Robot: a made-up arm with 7 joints.
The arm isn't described. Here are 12 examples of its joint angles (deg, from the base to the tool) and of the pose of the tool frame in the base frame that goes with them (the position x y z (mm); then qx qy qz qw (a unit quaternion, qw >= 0)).
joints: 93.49 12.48 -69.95 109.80 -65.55 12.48 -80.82
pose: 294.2 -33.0 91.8 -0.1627 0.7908 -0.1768 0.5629
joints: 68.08 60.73 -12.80 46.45 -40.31 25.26 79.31
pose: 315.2 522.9 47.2 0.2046 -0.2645 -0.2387 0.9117
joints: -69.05 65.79 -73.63 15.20 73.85 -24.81 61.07
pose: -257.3 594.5 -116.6 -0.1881 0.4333 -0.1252 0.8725
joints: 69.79 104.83 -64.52 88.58 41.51 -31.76 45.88
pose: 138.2 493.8 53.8 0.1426 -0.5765 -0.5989 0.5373
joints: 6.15 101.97 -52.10 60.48 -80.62 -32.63 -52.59
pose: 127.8 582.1 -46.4 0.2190 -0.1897 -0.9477 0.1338
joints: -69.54 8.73 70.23 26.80 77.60 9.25 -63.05
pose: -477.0 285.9 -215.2 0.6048 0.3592 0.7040 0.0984
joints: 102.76 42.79 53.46 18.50 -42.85 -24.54 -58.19
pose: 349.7 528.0 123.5 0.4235 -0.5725 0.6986 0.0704
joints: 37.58 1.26 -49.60 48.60 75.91 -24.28 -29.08
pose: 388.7 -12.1 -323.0 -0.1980 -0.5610 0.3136 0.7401
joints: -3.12 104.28 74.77 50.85 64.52 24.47 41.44
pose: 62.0 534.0 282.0 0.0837 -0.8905 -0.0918 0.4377
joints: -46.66 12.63 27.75 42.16 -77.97 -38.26 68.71
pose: -256.4 288.5 -428.6 -0.4645 0.2248 -0.5284 0.6742
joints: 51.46 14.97 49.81 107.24 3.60 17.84 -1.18
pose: 259.2 338.8 -26.4 0.2215 -0.8724 0.3644 0.2389
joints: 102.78 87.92 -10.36 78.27 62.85 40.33 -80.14
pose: 4.2 491.5 226.6 0.3457 -0.5887 0.7147 0.1524
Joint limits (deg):
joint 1: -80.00..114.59
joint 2: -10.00..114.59
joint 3: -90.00..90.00
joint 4: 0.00..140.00
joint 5: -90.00..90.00
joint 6: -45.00..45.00
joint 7: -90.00..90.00
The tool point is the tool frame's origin. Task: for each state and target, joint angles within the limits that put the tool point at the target. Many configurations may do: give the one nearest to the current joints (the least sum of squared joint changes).
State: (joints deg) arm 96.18 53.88 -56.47 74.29 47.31 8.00 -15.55
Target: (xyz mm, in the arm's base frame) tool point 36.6 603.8 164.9
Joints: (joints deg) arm 114.59 89.17 -35.10 46.11 47.31 8.00 -15.55
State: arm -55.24 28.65 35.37 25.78 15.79 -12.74 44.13
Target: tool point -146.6 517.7 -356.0
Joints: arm -30.05 43.45 34.49 15.82 15.79 -12.74 44.13
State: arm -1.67 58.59 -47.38 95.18 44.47 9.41 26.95
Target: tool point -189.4 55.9 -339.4
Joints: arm -38.81 26.66 -73.37 95.01 44.47 9.41 26.95
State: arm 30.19 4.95 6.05 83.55 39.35 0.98 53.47
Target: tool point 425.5 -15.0 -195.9
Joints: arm 39.95 -10.00 -13.26 64.31 39.35 0.98 53.47
